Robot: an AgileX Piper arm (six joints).
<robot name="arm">
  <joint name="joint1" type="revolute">
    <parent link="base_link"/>
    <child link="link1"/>
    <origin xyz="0 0 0.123"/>
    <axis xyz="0 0 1"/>
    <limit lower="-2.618" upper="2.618"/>
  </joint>
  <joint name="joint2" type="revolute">
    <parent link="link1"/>
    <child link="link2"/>
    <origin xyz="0 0 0"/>
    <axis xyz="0 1 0"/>
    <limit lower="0" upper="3.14"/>
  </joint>
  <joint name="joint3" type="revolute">
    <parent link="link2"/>
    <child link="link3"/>
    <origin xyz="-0.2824 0 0.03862"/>
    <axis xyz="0 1 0"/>
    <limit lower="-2.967" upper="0"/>
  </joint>
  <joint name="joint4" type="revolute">
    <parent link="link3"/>
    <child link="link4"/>
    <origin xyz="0.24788 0 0.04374"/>
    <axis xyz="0.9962 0 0.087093"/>
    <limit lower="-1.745" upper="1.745"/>
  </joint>
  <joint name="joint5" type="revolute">
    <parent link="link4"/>
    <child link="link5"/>
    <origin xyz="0 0 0"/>
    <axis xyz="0 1 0"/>
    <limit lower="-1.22" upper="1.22"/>
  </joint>
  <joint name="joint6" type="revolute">
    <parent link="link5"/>
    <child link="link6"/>
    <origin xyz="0.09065 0 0.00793"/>
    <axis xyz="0.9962 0 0.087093"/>
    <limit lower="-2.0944" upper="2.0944"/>
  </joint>
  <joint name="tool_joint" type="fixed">
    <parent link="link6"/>
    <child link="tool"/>
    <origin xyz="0 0 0" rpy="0 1.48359 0"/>
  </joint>
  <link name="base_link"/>
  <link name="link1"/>
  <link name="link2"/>
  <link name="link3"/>
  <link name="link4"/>
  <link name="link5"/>
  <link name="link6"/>
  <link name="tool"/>
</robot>
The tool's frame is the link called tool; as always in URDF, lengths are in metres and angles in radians.
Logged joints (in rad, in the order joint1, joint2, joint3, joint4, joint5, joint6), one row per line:
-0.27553 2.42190 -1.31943 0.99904 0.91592 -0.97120
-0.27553 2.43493 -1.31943 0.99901 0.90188 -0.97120
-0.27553 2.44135 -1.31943 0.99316 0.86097 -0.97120
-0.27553 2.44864 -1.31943 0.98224 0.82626 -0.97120
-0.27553 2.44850 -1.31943 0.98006 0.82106 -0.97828
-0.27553 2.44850 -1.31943 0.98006 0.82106 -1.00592
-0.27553 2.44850 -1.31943 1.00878 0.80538 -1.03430
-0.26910 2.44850 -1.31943 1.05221 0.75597 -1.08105
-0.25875 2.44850 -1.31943 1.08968 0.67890 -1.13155
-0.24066 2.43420 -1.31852 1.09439 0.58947 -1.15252
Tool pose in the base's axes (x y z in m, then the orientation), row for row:
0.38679 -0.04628 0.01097 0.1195 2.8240 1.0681
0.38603 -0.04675 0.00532 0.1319 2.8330 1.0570
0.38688 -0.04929 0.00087 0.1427 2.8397 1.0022
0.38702 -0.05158 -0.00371 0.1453 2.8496 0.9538
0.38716 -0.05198 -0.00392 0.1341 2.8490 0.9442
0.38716 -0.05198 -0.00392 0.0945 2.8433 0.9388
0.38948 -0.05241 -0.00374 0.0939 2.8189 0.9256
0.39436 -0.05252 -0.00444 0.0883 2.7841 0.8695
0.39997 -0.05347 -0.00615 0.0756 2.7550 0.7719
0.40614 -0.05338 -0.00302 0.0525 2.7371 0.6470
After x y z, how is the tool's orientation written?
As a rotation vector, in radians.
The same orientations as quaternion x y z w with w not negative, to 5 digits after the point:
0.03948 0.93292 0.35285 0.05996
0.04351 0.93448 0.34866 0.05745
0.04724 0.94004 0.33176 0.06338
0.04819 0.94509 0.31633 0.06650
0.04453 0.94605 0.31354 0.06855
0.03146 0.94658 0.31254 0.07285
0.03151 0.94606 0.31064 0.08646
0.03007 0.94814 0.29611 0.11154
0.02616 0.95320 0.26707 0.13930
0.01841 0.95991 0.22691 0.16355

